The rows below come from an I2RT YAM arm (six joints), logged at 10 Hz.
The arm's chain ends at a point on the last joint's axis. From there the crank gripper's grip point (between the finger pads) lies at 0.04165 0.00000 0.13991 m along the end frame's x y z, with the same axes.
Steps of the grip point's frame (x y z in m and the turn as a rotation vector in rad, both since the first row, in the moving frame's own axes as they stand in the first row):
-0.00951 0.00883 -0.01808 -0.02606 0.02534 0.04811
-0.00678 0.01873 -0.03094 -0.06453 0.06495 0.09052
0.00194 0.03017 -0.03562 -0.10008 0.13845 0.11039
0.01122 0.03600 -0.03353 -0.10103 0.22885 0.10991
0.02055 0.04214 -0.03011 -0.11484 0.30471 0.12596
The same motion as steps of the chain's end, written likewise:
-0.01290 0.00311 -0.01691 -0.02606 0.02534 0.04811
-0.01518 0.00564 -0.02754 -0.06453 0.06495 0.09052
-0.01588 0.01092 -0.02763 -0.10008 0.13845 0.11039
-0.01830 0.01625 -0.01954 -0.10103 0.22885 0.10991
-0.01798 0.01932 -0.01003 -0.11484 0.30471 0.12596

